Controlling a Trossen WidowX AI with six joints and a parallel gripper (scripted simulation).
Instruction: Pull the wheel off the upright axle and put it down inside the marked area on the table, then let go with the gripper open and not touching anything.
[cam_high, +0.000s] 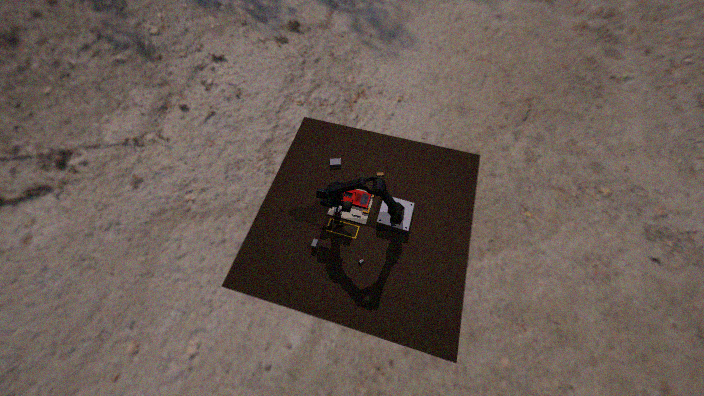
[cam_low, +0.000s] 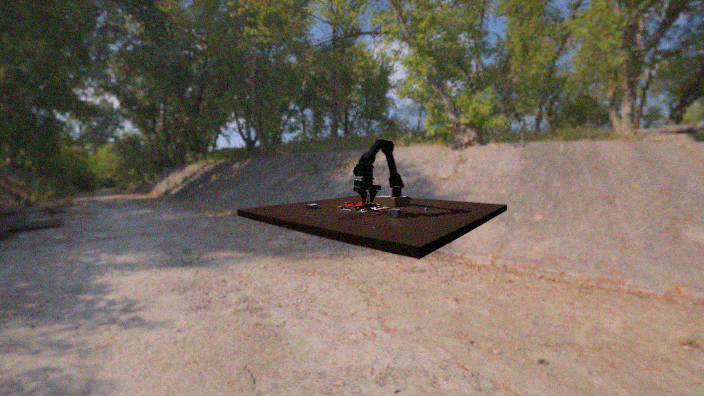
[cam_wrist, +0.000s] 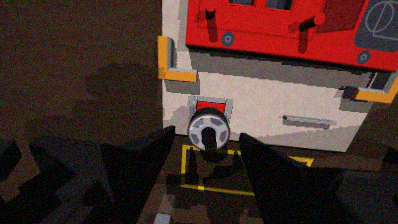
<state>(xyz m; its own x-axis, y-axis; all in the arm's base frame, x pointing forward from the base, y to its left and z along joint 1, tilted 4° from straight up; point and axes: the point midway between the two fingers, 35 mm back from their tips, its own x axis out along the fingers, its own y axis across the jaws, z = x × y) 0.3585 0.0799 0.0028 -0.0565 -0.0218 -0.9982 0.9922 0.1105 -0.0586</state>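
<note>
Right now my gripper tip is 10 mm above the grey wheel. From my gripper tip the other things lie so: white board (50 mm behind, 100 mm to the right, 40 mm below).
</note>
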